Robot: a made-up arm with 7 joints. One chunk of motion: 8 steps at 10 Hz.
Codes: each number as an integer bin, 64 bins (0 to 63) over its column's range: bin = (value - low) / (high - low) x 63, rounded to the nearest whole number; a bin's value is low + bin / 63 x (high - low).
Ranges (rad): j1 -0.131..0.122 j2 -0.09..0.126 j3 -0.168..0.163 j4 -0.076..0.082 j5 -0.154..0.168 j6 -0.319..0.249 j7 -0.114..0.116
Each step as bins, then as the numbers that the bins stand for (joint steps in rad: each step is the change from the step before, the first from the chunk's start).
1 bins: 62 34 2 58 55 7 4
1 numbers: 0.11798 0.02657 -0.15749 0.06946 0.12711 -0.25589 -0.09940
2 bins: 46 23 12 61 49 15 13
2 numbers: 0.05373 -0.01114 -0.10495 0.07698 0.09644 -0.18376 -0.06654
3 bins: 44 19 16 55 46 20 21
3 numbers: 0.04570 -0.02486 -0.08394 0.06194 0.08111 -0.13868 -0.03733
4 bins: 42 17 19 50 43 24 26
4 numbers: 0.03767 -0.03171 -0.06817 0.04940 0.06578 -0.10262 -0.01908
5 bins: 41 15 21 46 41 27 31
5 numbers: 0.03365 -0.03857 -0.05767 0.03937 0.05556 -0.07557 -0.00083
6 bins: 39 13 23 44 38 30 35
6 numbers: 0.02562 -0.04543 -0.04716 0.03435 0.04022 -0.04852 0.01378
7 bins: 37 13 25 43 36 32 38
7 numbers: 0.01759 -0.04543 -0.03665 0.03184 0.03000 -0.03049 0.02473
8 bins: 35 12 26 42 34 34 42
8 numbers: 0.00956 -0.04886 -0.03140 0.02933 0.01978 -0.01246 0.03933
